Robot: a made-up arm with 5 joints. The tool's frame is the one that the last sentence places. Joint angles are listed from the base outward.
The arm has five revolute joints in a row. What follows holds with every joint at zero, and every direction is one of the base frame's.
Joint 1 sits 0.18 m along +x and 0.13 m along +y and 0.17 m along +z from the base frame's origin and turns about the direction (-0.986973, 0.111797, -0.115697).
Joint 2 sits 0.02 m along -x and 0.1 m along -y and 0.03 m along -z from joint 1 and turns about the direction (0.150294, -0.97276, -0.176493).
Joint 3 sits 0.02 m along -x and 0.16 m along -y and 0.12 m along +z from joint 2 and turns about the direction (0.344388, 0.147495, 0.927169).
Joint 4 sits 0.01 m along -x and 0.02 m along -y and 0.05 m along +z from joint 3 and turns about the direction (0.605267, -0.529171, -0.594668).
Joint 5 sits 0.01 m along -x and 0.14 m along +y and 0.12 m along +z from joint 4 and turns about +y.
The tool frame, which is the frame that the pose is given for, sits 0.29 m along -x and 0.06 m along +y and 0.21 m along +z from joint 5; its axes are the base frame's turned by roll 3.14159, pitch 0 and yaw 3.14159 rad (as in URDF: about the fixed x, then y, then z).
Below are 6 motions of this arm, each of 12 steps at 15 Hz.
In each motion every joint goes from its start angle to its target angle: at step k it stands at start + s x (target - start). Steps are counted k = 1, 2, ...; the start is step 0. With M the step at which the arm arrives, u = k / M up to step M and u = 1 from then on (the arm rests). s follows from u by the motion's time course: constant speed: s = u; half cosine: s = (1 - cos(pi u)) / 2; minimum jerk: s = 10 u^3 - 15 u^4 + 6 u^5.
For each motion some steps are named. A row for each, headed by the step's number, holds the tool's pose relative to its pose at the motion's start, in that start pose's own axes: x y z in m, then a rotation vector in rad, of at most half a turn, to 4 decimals.
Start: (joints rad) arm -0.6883 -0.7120 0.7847 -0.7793 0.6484
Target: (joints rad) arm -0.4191 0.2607 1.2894 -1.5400 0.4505
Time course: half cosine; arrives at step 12
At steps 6, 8, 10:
6: -0.0916 0.3170 0.1792 0.5696 0.0327 0.2679
8: -0.1854 0.4229 0.2867 0.8648 0.1436 0.4005
10: -0.2609 0.4702 0.3697 1.0778 0.2665 0.4898

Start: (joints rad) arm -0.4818 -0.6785 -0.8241 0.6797 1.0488
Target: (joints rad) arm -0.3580 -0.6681 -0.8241 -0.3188 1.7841
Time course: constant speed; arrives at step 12
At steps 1, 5, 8, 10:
1: -0.0269 0.0294 -0.0173 0.0693 0.0985 0.0284
5: -0.1638 0.1491 -0.0384 0.3241 0.4940 0.1895
8: -0.2867 0.2205 0.0000 0.4883 0.7876 0.3584
10: -0.3708 0.2492 0.0496 0.5830 0.9794 0.4935

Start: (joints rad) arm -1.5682 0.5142 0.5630 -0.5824 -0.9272
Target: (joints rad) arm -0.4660 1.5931 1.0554 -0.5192 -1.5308
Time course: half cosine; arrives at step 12
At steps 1, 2, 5, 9, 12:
1: 0.0034 0.0005 0.0022 0.0097 -0.0121 -0.0200
2: 0.0131 -0.0001 0.0089 0.0355 -0.0474 -0.0805
5: 0.0524 -0.0653 0.0510 0.0969 -0.2501 -0.4981
9: -0.0438 -0.2876 0.1118 -0.1766 -0.4874 -1.2206
12: -0.1166 -0.3483 0.1368 -0.3514 -0.5273 -1.4208

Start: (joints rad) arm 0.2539 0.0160 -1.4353 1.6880 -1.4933
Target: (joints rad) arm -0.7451 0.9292 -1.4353 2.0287 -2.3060
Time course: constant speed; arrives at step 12
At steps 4, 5, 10, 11, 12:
4: 0.0787 -0.1153 0.2135 0.4934 -0.3525 -0.2087
5: 0.0855 -0.1749 0.2589 0.5988 -0.4547 -0.2946
10: -0.0348 -0.5584 0.3582 0.9568 -1.0194 -0.8969
11: -0.0945 -0.6296 0.3490 0.9860 -1.1391 -1.0467
12: -0.1650 -0.6908 0.3313 0.9980 -1.2596 -1.2043

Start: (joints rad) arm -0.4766 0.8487 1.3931 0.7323 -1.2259
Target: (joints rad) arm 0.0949 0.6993 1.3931 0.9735 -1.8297
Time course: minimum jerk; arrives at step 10
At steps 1, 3, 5, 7, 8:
1: -0.0012 0.0013 0.0023 0.0023 -0.0013 0.0003
3: -0.0198 0.0238 0.0461 0.0456 -0.0261 0.0019
5: -0.0454 0.0660 0.1537 0.1506 -0.0867 -0.0191
7: -0.0492 0.0925 0.2730 0.2612 -0.1565 -0.0781
8: -0.0460 0.0965 0.3114 0.2950 -0.1801 -0.1049

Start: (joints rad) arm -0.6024 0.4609 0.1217 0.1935 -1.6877
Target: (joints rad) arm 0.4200 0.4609 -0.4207 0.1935 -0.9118
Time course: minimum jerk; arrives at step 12
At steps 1, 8, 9, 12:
1: -0.0008 -0.0001 -0.0005 -0.0003 0.0036 -0.0059
8: -0.0773 0.0818 -0.0524 0.1623 0.3598 -0.8815
9: -0.0719 0.1017 -0.0585 0.2102 0.3724 -0.9865
12: -0.0617 0.1205 -0.0645 0.2608 0.3756 -1.0835

